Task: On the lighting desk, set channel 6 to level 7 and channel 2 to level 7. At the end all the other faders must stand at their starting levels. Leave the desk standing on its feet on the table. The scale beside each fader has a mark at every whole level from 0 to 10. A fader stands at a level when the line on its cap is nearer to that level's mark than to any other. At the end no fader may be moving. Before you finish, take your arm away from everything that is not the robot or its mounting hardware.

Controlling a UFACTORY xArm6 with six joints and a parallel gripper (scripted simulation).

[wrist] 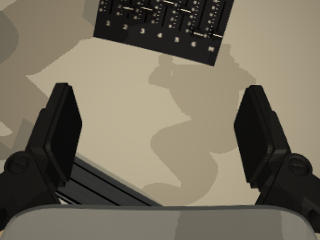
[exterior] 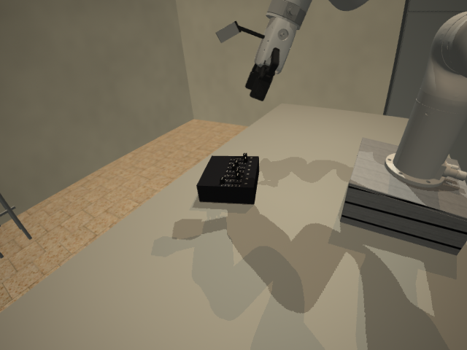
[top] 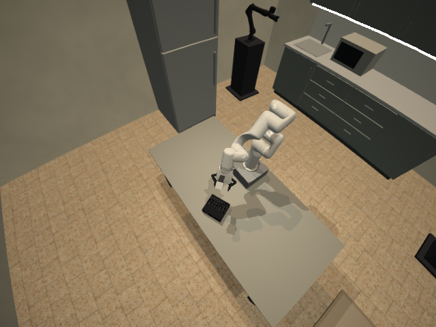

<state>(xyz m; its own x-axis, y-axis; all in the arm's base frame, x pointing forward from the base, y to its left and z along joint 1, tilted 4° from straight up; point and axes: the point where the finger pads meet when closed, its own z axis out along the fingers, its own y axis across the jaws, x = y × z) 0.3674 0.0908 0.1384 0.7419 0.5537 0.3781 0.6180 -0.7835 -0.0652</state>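
My gripper is now 200 mm above the channel 2 fader cap, 60 mm to the right of it and 20 mm short of it. From my hand the other things lie so: channel 6 fader cap 200 mm below, 50 mm ahead, 20 mm to the right; channel 1 fader cap 200 mm below, 100 mm to the left, 40 mm ahead.
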